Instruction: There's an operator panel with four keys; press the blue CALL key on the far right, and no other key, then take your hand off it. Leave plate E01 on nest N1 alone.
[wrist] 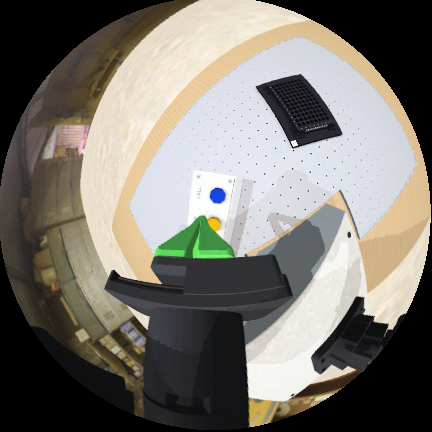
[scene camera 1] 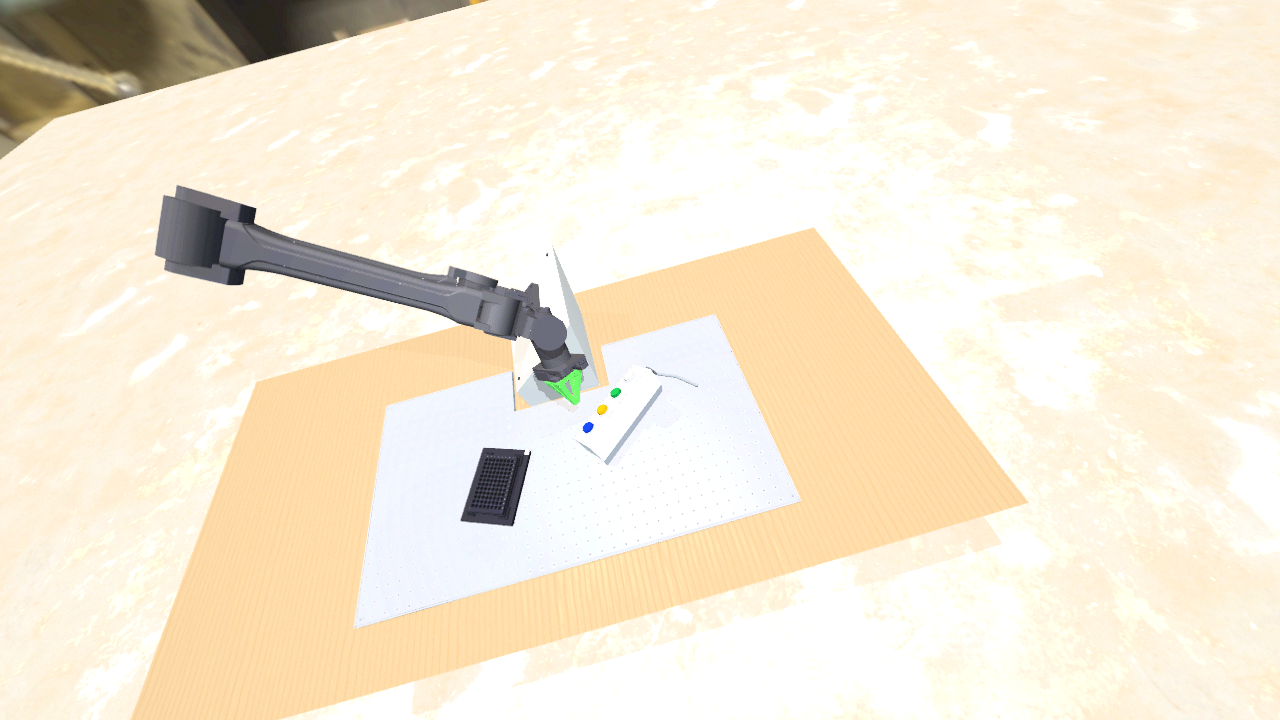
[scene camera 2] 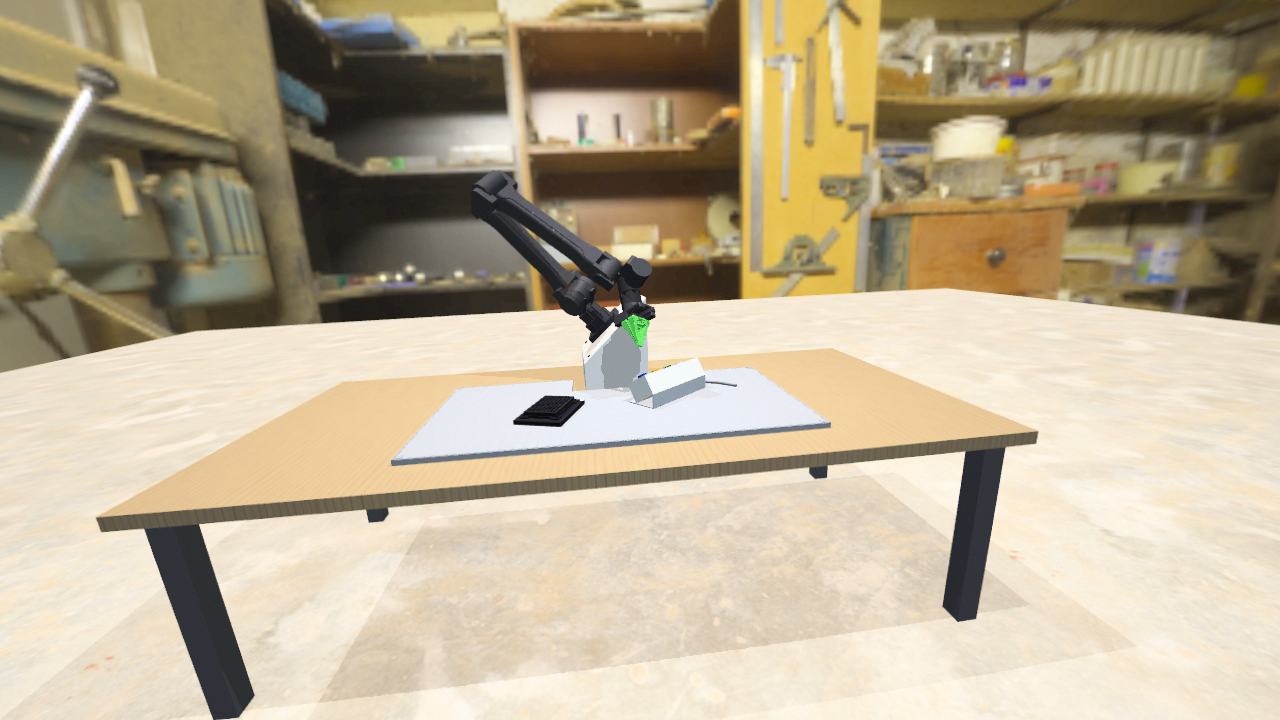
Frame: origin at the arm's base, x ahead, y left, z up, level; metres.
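Seen in the pictures: gripper, fingertip midpoint: (wrist: 202, 219) (scene camera 1: 577, 403) (scene camera 2: 640, 346); arm's base, link origin: (wrist: 338, 336) (scene camera 1: 528, 310) (scene camera 2: 605, 326).
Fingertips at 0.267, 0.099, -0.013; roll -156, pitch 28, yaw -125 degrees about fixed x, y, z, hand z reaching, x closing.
Pixels of each thing's middle, then the offset from my fingertips to it, as dx, dy, dz. "pt": a spot on its surface instead. Level surfaces: height alone.
- white operator panel, body centre: (wrist: 206, 228) (scene camera 1: 618, 410) (scene camera 2: 668, 379) -0.010, +0.072, -0.097
- yellow key, body centre: (wrist: 212, 223) (scene camera 1: 602, 410) -0.008, +0.038, -0.075
- green key, body centre: (scene camera 1: 616, 393) -0.044, +0.074, -0.075
- pegboard, surface height: dz -0.139
- grey cable, surface spot: (scene camera 1: 680, 379) (scene camera 2: 721, 383) pt -0.076, +0.229, -0.136
- wooden table, surface height: dz -0.152
The white operator panel (scene camera 1: 634, 418) (scene camera 2: 675, 385) (wrist: 200, 206) stands on the pegboard. Its blue CALL key (scene camera 1: 587, 427) (wrist: 217, 195) is at one end, with the yellow key (scene camera 1: 601, 409) (wrist: 214, 223) beside it and the green key (scene camera 1: 614, 392) further along. The fourth key cannot be made out. My gripper (scene camera 1: 576, 402) (scene camera 2: 639, 343) (wrist: 202, 219) has green fingers, is shut and empty, and hangs above the panel's arm-base side, apart from the keys. In the wrist view its tips overlap the panel near the yellow key. The black plate on its nest (scene camera 1: 493, 484) (scene camera 2: 549, 410) (wrist: 300, 110) lies apart from the gripper.
The white arm base (scene camera 1: 582, 333) (scene camera 2: 601, 366) (wrist: 280, 370) stands behind the pegboard (scene camera 1: 716, 465) (scene camera 2: 751, 413) (wrist: 200, 120). A grey cable (scene camera 1: 680, 379) (scene camera 2: 723, 384) runs from the panel's far end. The wooden table (scene camera 1: 850, 376) (scene camera 2: 268, 438) extends around the pegboard.
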